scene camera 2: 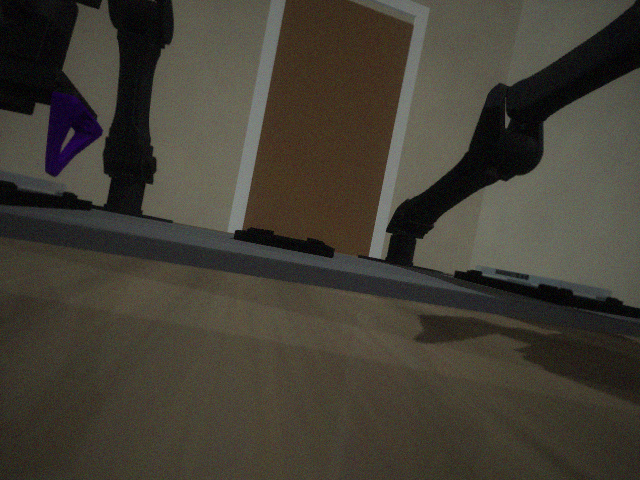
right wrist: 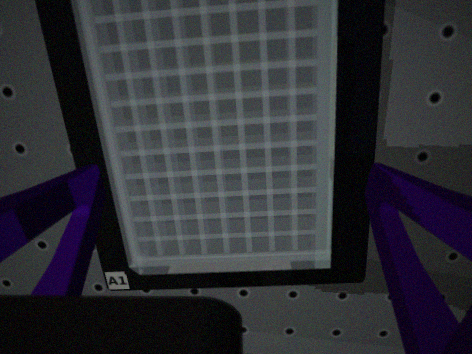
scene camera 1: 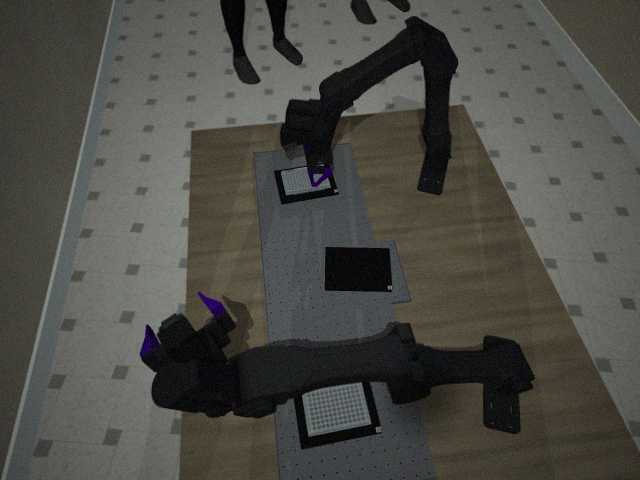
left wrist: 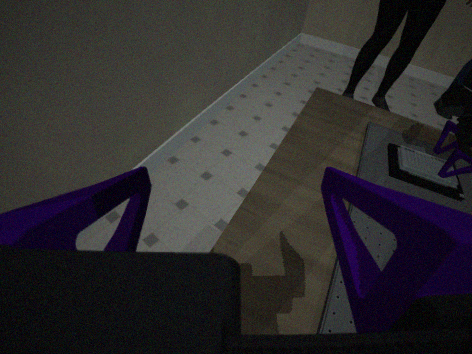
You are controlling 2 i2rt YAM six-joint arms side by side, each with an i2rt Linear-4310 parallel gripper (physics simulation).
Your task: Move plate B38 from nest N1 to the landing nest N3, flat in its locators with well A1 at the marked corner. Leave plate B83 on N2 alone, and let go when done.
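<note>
A clear well plate [scene camera 1: 295, 180] [right wrist: 215, 125] [left wrist: 420, 161] lies in a black nest [scene camera 1: 305, 197] [right wrist: 357, 150] at the top of scene camera 1. My right gripper [scene camera 1: 310, 166] [right wrist: 235, 178] [left wrist: 437, 163] is open and empty above it, its fingers on either side of the plate's width; the A1 tag is at the nest's lower left corner in the right wrist view. A second plate [scene camera 1: 337, 408] [scene camera 2: 563, 285] lies in the bottom nest. The middle nest [scene camera 1: 357, 268] [scene camera 2: 284, 242] holds no plate. Plate names are unreadable. My left gripper [scene camera 1: 173, 310] [left wrist: 236, 176] is open and empty, near the table's left edge.
The nests stand on a grey perforated board [scene camera 1: 294, 289] on the wooden table [scene camera 1: 465, 258]. My left arm [scene camera 1: 320, 364] stretches across the board, over the edge of the bottom nest. A person's legs [scene camera 1: 235, 31] [left wrist: 400, 50] stand beyond the table's far edge.
</note>
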